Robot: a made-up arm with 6 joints.
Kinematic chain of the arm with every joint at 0, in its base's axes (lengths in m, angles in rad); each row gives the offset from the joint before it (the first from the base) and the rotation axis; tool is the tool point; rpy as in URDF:
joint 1: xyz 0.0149 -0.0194 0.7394 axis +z
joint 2: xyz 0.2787 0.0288 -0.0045 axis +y
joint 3: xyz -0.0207 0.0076 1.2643 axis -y
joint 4: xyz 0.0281 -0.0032 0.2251 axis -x
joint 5: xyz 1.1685 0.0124 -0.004 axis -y
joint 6: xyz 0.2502 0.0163 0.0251 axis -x
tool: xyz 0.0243 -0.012 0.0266 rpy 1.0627 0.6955 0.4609
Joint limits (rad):
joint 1: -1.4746..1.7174
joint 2: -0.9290..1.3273
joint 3: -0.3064..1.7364
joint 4: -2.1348..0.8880
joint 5: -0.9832..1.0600
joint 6: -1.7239..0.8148
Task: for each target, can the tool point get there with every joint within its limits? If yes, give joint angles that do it. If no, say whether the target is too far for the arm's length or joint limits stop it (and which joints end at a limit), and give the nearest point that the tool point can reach.
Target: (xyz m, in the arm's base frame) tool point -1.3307 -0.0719 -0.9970
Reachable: no: joint limits stop it (at a limit: joint 1, joint 2, joint 3, joint 5, joint 6) | nearest point -0.3835 1.4092 -0.2975 | short by 1.892 m
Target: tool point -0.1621 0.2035 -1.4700
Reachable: no: joint limits stop it (at a limit: joint 1, joint 2, joint 3, joint 6) | nearest point -0.2446 1.3992 -0.3417 | short by 1.646 m
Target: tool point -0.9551 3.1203 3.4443
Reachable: no: too far | nearest point -0.4399 2.2503 2.5902 | short by 1.324 m
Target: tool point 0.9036 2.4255 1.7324
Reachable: yes | joints 1.2027 0.7306 0.6003 -0.1524 -0.1464 0.0810
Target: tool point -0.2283 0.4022 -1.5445
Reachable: no: joint limits stop it (at a limit: joint 1, joint 2, joint 3, joint 6) | nearest point -0.2542 1.4201 -0.3621 | short by 1.560 m
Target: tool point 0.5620 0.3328 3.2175
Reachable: yes | joints 0.5075 -0.2979 0.5880 -0.9591 -0.1441 -0.8493
